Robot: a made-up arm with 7 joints. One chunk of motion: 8 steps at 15 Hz.
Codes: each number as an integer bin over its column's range. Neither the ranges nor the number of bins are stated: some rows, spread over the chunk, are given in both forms.
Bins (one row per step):
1: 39 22 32 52 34 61 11
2: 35 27 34 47 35 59 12
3: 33 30 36 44 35 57 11
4: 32 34 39 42 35 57 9
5: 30 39 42 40 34 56 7
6: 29 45 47 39 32 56 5
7: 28 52 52 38 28 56 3
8: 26 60 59 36 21 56 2
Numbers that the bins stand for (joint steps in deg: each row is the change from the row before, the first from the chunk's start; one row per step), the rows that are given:
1: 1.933 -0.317 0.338 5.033 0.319 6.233 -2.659
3: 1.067 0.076 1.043 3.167 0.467 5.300 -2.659
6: 0.489 0.814 2.981 2.000 0.024 5.067 -3.554
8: 0.056 1.552 5.095 1.300 -1.600 5.067 -4.002
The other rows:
2: 1.356 -0.071 0.690 3.867 0.467 5.767 -2.510
4: 0.922 0.273 1.571 2.700 0.467 5.300 -2.957
5: 0.633 0.519 2.100 2.233 0.319 5.067 -3.256
7: 0.344 1.159 3.862 1.767 -0.567 5.067 -3.852

